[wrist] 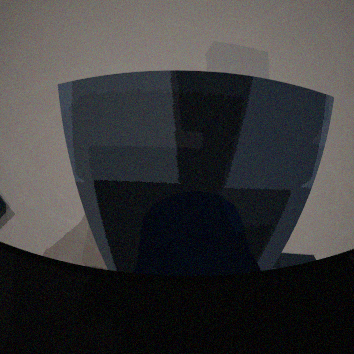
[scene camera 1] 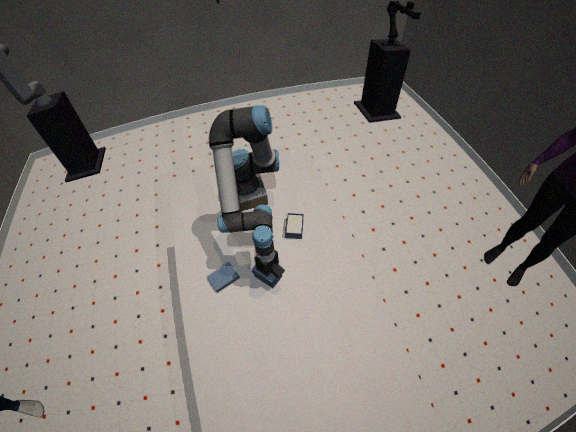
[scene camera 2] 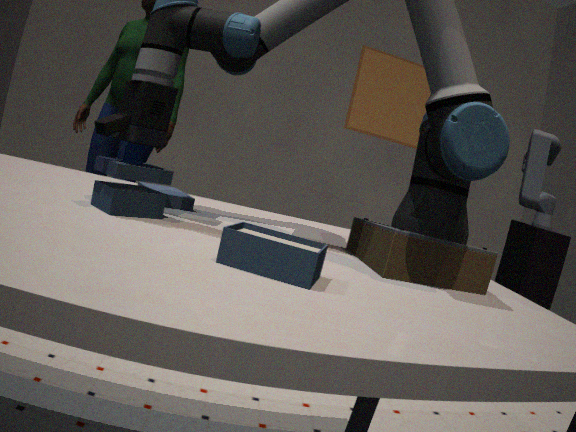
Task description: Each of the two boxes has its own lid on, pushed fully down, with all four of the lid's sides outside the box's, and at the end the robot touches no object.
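Seen in the pictures: end effector, tool point: (wrist: 189, 211) (scene camera 2: 130, 170); arm's base, origin of the base link: (scene camera 1: 245, 185) (scene camera 2: 429, 235).
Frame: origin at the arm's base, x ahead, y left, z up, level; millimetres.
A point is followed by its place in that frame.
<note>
My suction gripper (scene camera 1: 268, 265) @(z -2, x 548, y 4 mm) (scene camera 2: 134, 153) (wrist: 192, 232) is shut on a blue-grey lid (scene camera 1: 262, 277) @(z -3, x 573, y -32 mm) (scene camera 2: 150, 174) @(z 0, x 509, y 21 mm) (wrist: 125, 125) @(z 10, x 564, y 43 mm). It holds the lid roughly level in the air, open side down. The farther box (scene camera 2: 132, 201) @(z -48, x 529, y 36 mm) stands open on the table beside and under the lid in scene camera 2; the lid and the arm's tool hide most or all of it in scene camera 1. The other blue box (scene camera 1: 294, 234) @(z -37, x 368, y 178 mm) (scene camera 2: 270, 256) @(z -47, x 319, y 238 mm) stands upright with its top open and its pale inside showing. The second lid (scene camera 1: 223, 278) @(z -48, x 510, y -213 mm) (scene camera 2: 172, 194) @(z -48, x 476, y -162 mm) lies on the table near the farther box, flat side up.
The robot's base block (scene camera 1: 254, 198) @(z 0, x 110, y 28 mm) (scene camera 2: 430, 257) @(z -26, x 34, y 97 mm) stands behind the open box. Black pedestals (scene camera 1: 62, 132) (scene camera 1: 384, 75) with other arms stand at the far edge. People stand around the area. Dark corners of unclear things show at the wrist view's left and lower right.
</note>
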